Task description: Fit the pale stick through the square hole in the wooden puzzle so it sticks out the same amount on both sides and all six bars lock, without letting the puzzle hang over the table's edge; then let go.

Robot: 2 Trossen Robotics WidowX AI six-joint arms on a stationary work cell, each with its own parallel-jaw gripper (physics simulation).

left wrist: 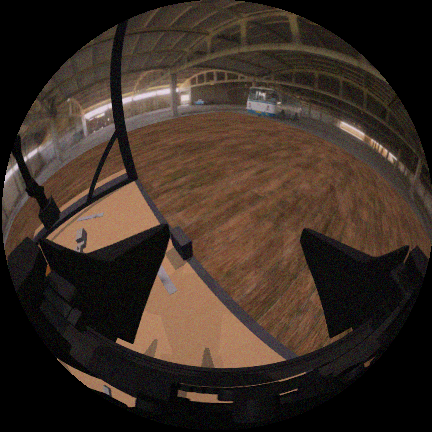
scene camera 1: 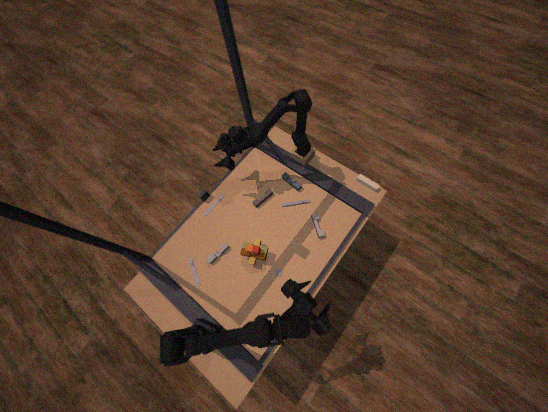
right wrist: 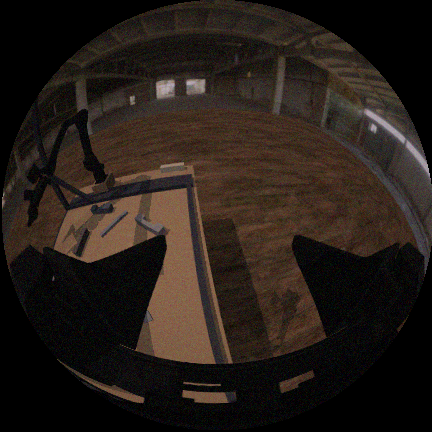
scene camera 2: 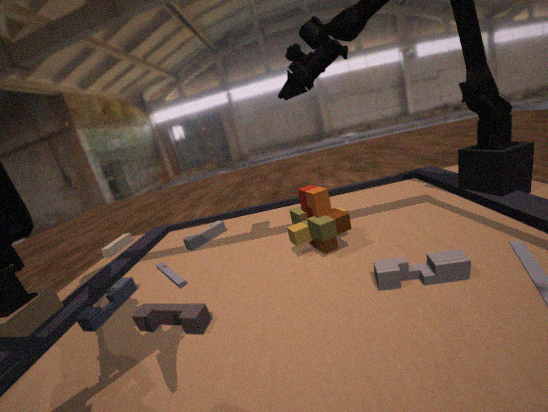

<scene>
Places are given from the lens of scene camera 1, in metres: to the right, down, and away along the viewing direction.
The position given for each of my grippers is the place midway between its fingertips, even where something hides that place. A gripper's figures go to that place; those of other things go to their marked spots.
my right gripper [scene camera 1: 320,291]: 0.16, 0.29, 0.84
dark raised rim [scene camera 1: 341,192]: 0.35, -0.07, 1.30
dark frame post [scene camera 1: 23,216]: -0.67, 0.03, 0.65
The marked spots on the dark raised rim and the dark frame post are 1.22 m apart.
</scene>
